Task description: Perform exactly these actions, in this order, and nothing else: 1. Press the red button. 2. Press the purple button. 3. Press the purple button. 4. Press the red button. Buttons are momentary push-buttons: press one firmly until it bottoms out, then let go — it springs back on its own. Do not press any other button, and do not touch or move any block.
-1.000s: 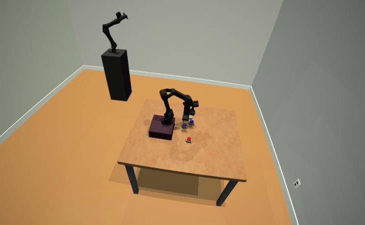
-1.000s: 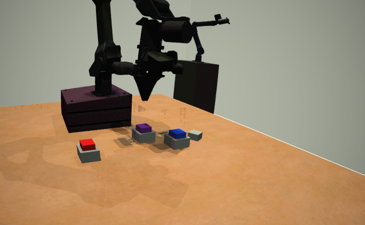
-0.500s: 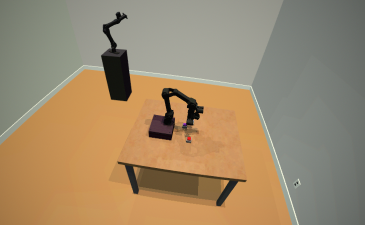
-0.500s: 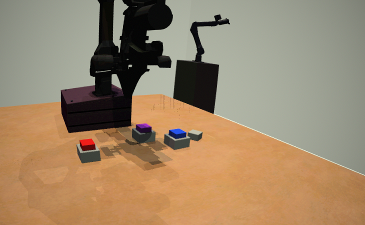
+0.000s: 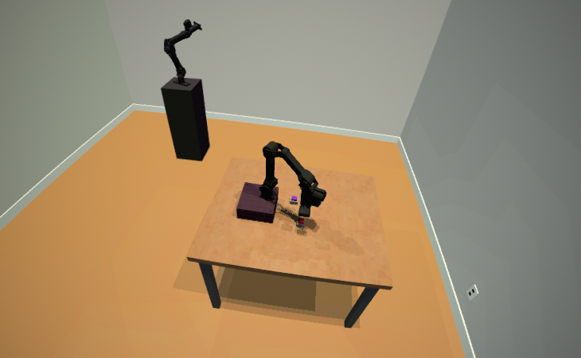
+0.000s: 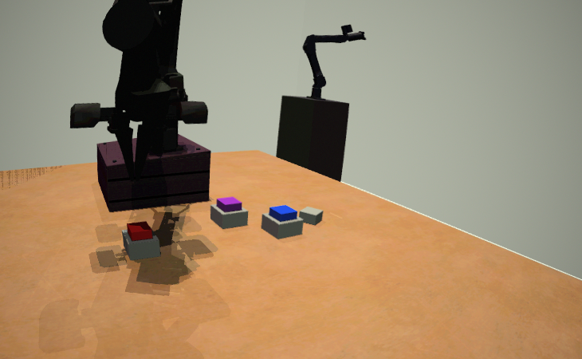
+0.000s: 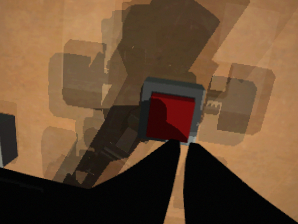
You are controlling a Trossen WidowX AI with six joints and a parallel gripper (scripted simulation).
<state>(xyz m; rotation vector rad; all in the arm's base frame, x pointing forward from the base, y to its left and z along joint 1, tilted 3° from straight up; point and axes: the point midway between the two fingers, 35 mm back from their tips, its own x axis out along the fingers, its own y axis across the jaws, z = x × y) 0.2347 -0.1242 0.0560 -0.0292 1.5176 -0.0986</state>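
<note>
Now: gripper tip 10 mm past the red button, 10 mm to the right of it and 80 mm above it. The rest, counted from my gripper tip: purple button: 60 mm behind, 190 mm to the left, 80 mm below; then small grey block: 10 mm behind, 320 mm to the left, 100 mm below; then blue button: 10 mm ahead, 250 mm to the left, 80 mm below.
</note>
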